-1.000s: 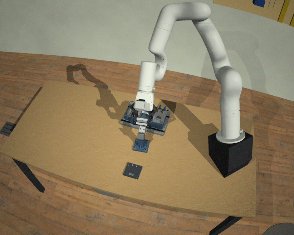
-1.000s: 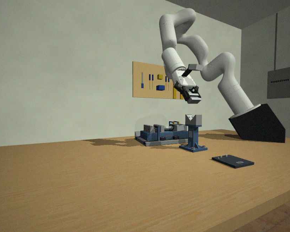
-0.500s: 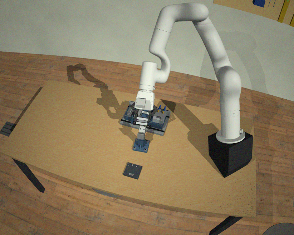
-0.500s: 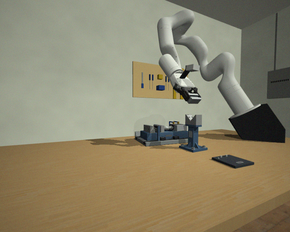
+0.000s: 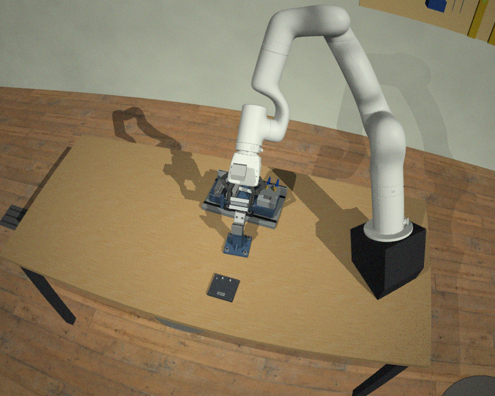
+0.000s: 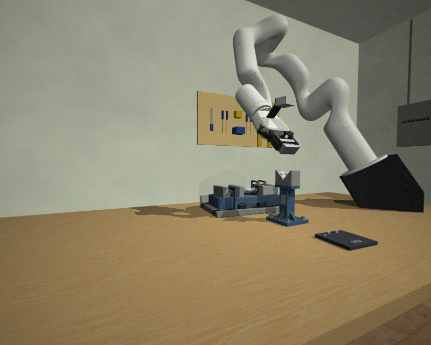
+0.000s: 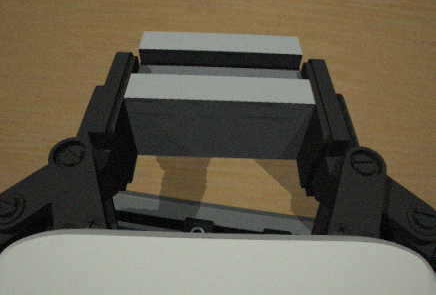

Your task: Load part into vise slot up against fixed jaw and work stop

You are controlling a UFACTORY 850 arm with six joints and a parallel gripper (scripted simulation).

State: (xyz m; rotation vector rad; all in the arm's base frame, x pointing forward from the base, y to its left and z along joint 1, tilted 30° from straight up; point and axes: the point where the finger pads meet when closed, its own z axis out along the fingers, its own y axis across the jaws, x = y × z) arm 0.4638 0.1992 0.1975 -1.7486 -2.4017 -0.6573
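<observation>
The grey block lies 10 mm to the left of my hand. The rest, counted from my hand: white cylinder rod: 20 mm ahead, 200 mm to the right, 170 mm below; air cylinder: 50 mm behind, 200 mm to the right, 170 mm below; black work stop rod: 110 mm ahead, 150 mm to the right, 150 mm below.
</observation>
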